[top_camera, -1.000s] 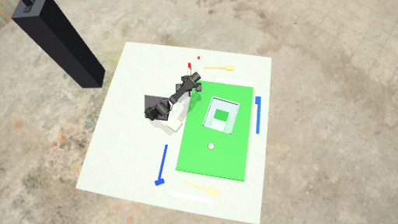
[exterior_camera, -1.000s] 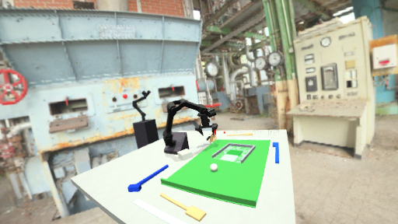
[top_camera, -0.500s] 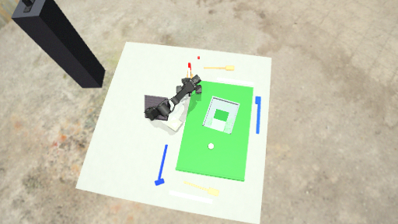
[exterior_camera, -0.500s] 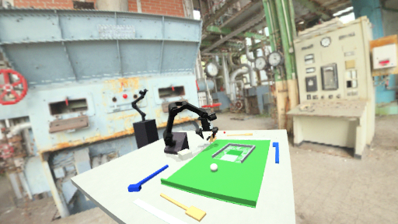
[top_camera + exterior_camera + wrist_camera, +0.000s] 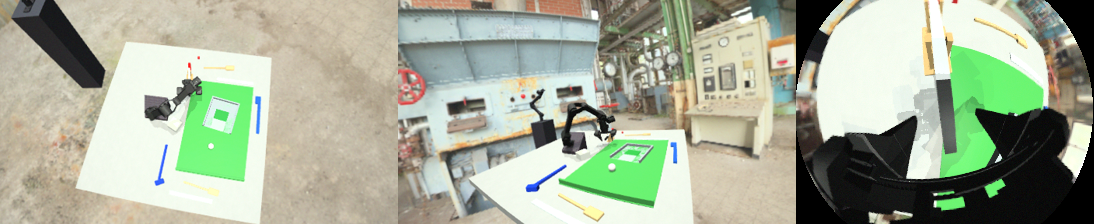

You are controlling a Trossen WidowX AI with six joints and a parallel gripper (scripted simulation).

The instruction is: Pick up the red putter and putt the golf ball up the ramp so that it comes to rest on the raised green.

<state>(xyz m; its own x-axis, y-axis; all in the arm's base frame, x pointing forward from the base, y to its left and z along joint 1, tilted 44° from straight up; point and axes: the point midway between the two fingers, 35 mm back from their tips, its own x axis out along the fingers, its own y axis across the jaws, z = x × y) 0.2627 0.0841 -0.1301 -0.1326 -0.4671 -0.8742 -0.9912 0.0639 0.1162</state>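
Right now the white block is 26 cm to the right of my gripper tip, 11 cm behind it and 1 cm below it. The rest, counted from my gripper tip: white golf ball (42 cm to the right, 16 cm ahead, 1 cm below); green mat (26 cm to the right, 21 cm ahead, 4 cm below); red putter (11 cm to the left, 2 cm above, 1 cm behind).
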